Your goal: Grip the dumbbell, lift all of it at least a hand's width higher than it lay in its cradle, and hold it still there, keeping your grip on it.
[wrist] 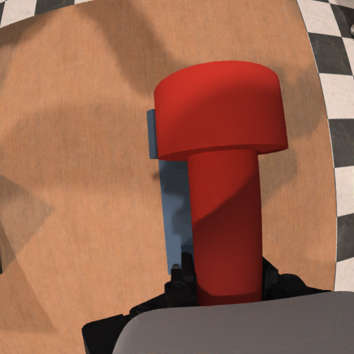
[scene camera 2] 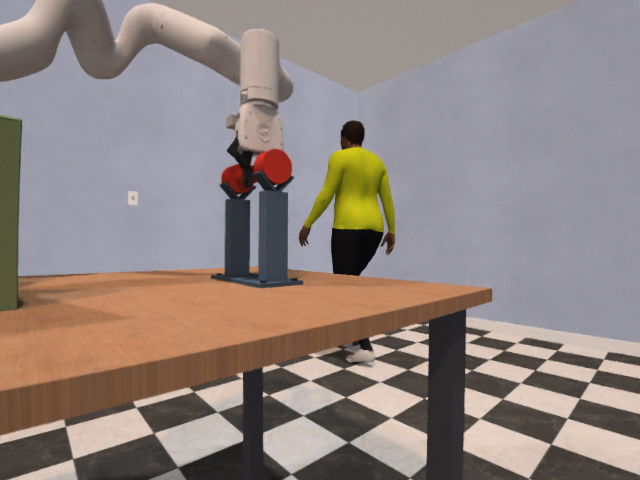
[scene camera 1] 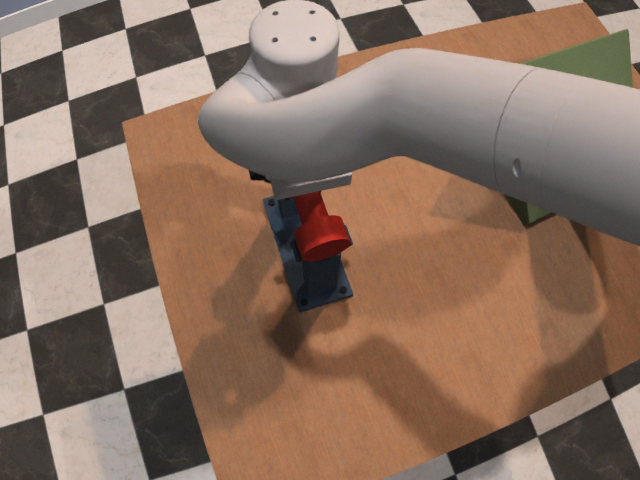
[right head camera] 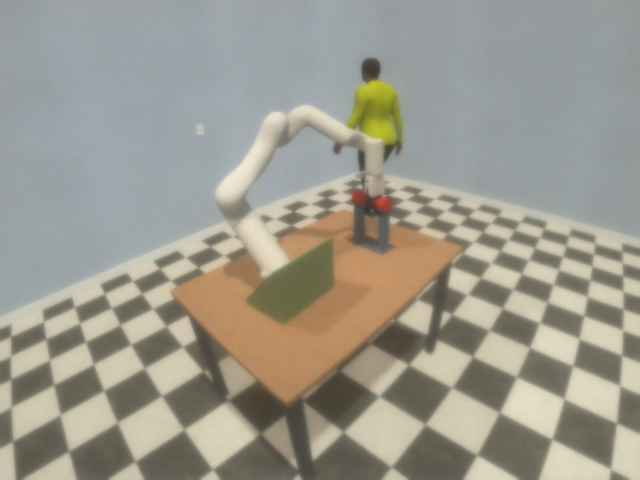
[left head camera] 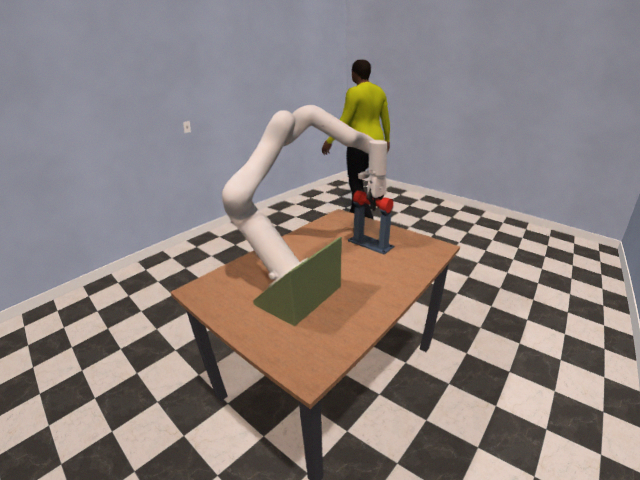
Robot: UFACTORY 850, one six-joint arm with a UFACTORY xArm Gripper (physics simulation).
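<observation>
The red dumbbell (left head camera: 384,204) (right head camera: 383,204) (scene camera 1: 322,237) (scene camera 2: 273,166) (wrist: 225,200) lies level, its two thick ends resting in the V-shaped tops of the blue-grey cradle (left head camera: 385,232) (right head camera: 383,232) (scene camera 1: 323,279) (scene camera 2: 272,232) (wrist: 175,210). My gripper (left head camera: 373,202) (scene camera 2: 248,173) (wrist: 217,270) points down over the middle of the dumbbell and is shut on its handle. In the wrist view the black fingers touch the handle on both sides. In scene camera 1 the arm hides the fingers and the dumbbell's far end.
The cradle is fixed on the wooden table (left head camera: 392,263) (scene camera 2: 155,315). A green angled panel (left head camera: 317,284) (right head camera: 305,289) (scene camera 1: 584,56) (scene camera 2: 9,217) stands on the table near the arm's base. A person in a yellow top (left head camera: 366,111) (right head camera: 379,113) (scene camera 2: 359,191) is on the floor beyond the table.
</observation>
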